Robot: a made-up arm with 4 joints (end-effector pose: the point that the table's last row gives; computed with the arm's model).
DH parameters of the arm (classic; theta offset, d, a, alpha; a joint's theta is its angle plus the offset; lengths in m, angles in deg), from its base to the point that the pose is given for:
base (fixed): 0 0.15 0 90
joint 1: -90 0.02 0.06 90
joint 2: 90 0.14 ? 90
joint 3: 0 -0.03 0.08 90
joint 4: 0 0.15 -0.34 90
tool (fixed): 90 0.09 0 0
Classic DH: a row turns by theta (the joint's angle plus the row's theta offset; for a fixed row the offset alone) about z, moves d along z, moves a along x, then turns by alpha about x.
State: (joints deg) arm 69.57 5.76 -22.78 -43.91
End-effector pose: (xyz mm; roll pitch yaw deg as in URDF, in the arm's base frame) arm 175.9 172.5 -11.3 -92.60 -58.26 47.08
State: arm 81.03 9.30 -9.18 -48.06
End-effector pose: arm 241.8 126.8 85.4 -97.92 -76.19 41.27
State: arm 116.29 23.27 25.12 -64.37
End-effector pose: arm 227.2 -104.2 327.8 62.68 -47.52 -144.73
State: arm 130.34 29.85 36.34 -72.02
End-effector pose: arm 168.6 -204.1 354.0 56.27 -25.03 -145.44
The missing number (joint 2, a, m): 0.06
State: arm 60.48 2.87 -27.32 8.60
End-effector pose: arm -143.8 212.7 95.7 -31.97 -49.62 45.04
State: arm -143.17 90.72 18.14 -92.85
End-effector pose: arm 34.1 -332.6 103.9 -3.85 54.97 179.61
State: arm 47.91 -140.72 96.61 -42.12
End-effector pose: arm 129.3 245.6 132.6 84.89 30.46 63.13
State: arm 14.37 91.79 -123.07 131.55
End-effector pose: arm 171.2 196.2 -153.0 -133.05 71.23 -175.33
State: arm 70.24 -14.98 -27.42 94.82
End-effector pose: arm -202.8 -274.6 312.6 47.37 -61.12 67.08
